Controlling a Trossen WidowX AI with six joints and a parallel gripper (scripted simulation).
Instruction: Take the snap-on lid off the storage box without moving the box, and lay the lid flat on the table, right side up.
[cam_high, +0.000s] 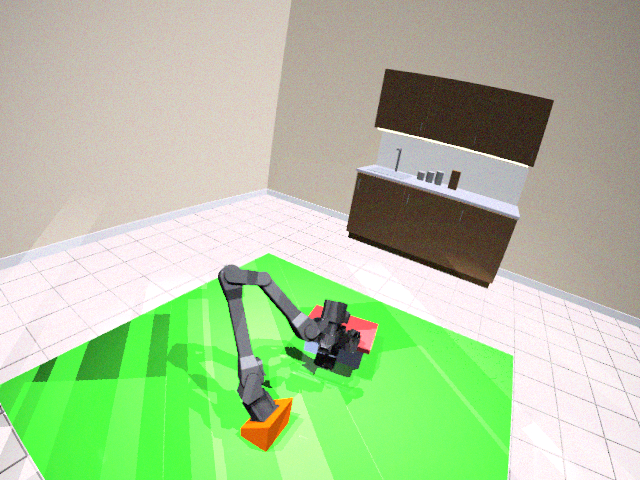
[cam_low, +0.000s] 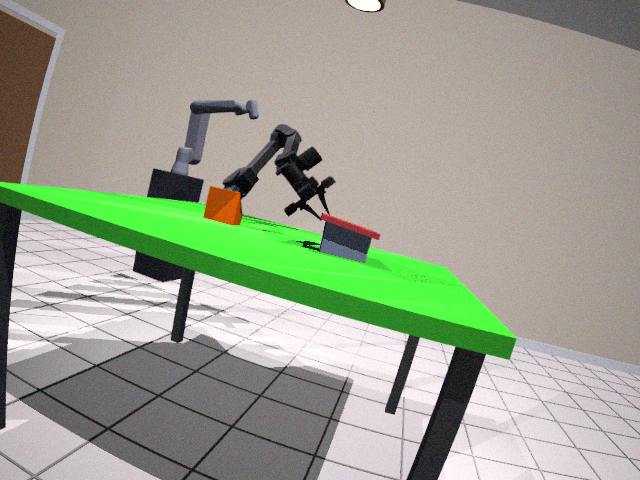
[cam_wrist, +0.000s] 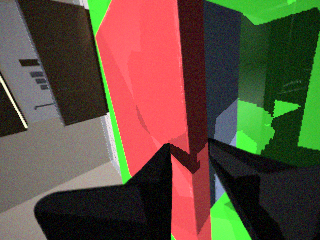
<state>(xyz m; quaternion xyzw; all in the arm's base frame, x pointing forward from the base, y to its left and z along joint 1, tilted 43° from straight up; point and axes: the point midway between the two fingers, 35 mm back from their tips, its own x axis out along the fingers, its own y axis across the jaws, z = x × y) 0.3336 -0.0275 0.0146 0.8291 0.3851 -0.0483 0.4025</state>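
Right now the lid is 70 mm ahead of my gripper tip and 20 mm to the left of it. From my gripper tip the other things lie so: storage box: 70 mm ahead, 20 mm to the left, 50 mm below.
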